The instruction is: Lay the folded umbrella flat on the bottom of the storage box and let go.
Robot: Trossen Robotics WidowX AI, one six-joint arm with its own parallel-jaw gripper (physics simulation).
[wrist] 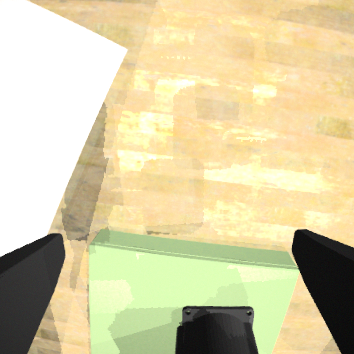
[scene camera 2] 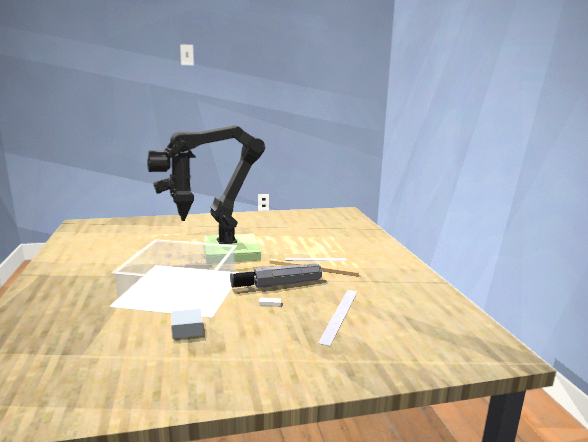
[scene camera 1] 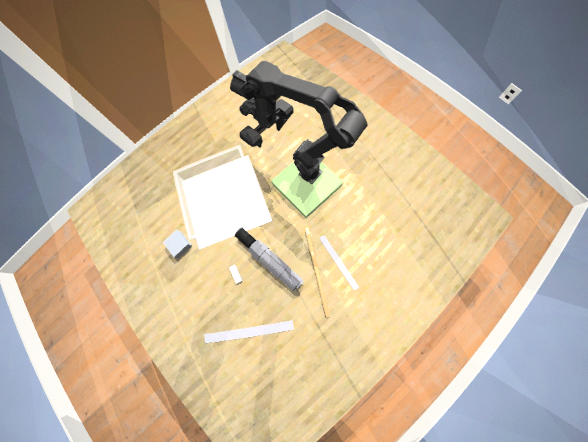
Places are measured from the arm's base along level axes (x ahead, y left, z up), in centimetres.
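Pixels of known places: gripper, fingertip midpoint: (wrist: 179, 243) (scene camera 2: 181, 218) (scene camera 1: 268, 138); arm's base at its link origin: (wrist: 216, 332) (scene camera 2: 226, 240) (scene camera 1: 310, 173).
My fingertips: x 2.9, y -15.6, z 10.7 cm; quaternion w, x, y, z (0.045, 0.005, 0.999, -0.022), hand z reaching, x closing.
Observation:
For each thing: its top centre in the pictures, then the offset to it from my fingertips.
- folded umbrella at its top centre: (scene camera 2: 276, 266) (scene camera 1: 266, 257) dx +29.7, dy +24.1, dz -8.3 cm
- storage box at its top centre: (scene camera 2: 178, 258) (scene camera 1: 215, 189) dx +24.2, dy -3.8, dz -4.3 cm
- grey-blue block at its top centre: (scene camera 2: 186, 316) (scene camera 1: 175, 243) dx +47.4, dy -4.7, dz -10.4 cm
- small white block at its top centre: (scene camera 2: 270, 299) (scene camera 1: 235, 273) dx +40.9, dy +18.6, dz -12.8 cm
- thin wooden stick at its top centre: (scene camera 2: 313, 265) (scene camera 1: 317, 270) dx +22.4, dy +38.8, dz -12.8 cm
- white strip at its top centre: (scene camera 1: 338, 262) (scene camera 2: 315, 259) dx +15.5, dy +42.7, dz -13.8 cm
- wider pale strip at its top centre: (scene camera 2: 339, 314) (scene camera 1: 247, 332) dx +52.4, dy +34.5, dz -13.8 cm
The folded umbrella (scene camera 1: 276, 266) (scene camera 2: 287, 275), grey with a black handle, lies on the table outside the storage box. Its handle end is close to the box's near side; whether they touch is unclear. The storage box (scene camera 1: 225, 200) (scene camera 2: 170, 290) (wrist: 45, 110) has a white bottom and pale see-through walls, and its bottom is bare. My gripper (scene camera 1: 269, 130) (scene camera 2: 183, 219) (wrist: 179, 243) is open and empty. It hangs pointing down, high above the table, behind the box and beside the arm's base. The umbrella does not show in the wrist view.
The arm stands on a green base (scene camera 1: 306, 201) (scene camera 2: 233, 255) (wrist: 110, 300) beside the box. A grey-blue block (scene camera 1: 176, 243) (scene camera 2: 187, 325), small white block (scene camera 1: 235, 274) (scene camera 2: 270, 302), thin wooden stick (scene camera 1: 316, 272), white strip (scene camera 1: 340, 263) and wider pale strip (scene camera 1: 249, 331) (scene camera 2: 339, 317) lie around.

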